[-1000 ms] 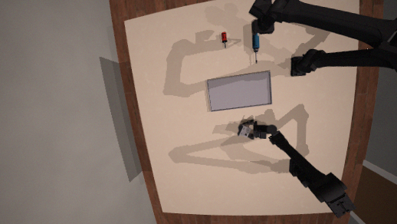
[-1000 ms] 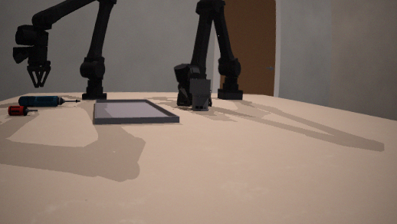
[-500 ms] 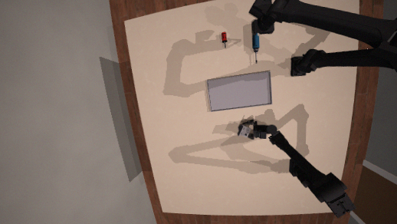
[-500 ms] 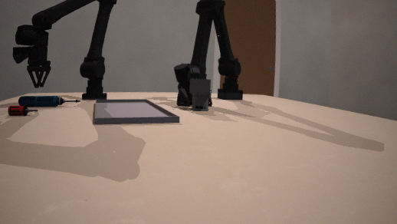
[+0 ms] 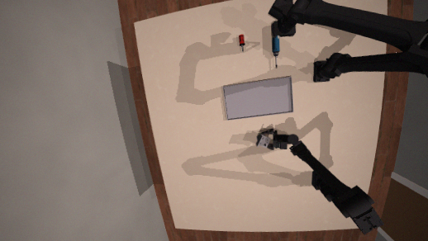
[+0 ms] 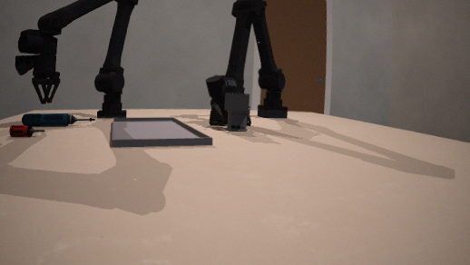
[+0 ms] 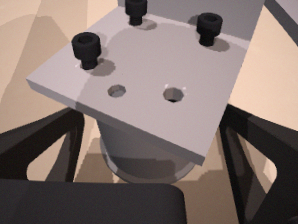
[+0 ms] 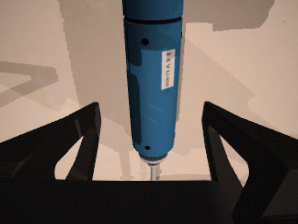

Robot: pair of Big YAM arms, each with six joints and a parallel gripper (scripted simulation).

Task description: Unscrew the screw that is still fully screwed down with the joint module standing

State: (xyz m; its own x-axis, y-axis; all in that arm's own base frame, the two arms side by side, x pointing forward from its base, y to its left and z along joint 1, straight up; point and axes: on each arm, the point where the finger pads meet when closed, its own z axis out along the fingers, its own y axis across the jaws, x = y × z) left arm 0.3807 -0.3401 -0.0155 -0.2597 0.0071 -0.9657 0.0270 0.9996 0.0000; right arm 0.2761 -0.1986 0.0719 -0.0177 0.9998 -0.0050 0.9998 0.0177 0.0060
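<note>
My left gripper is now 1 cm below the grey joint module. From my left hand the other things lie so: grey bracket 5 cm above; then screwdriver bit 47 cm to the right, 12 cm behind; then shallow grey tray 26 cm to the right, 2 cm below, 1 cm ahead.
</note>
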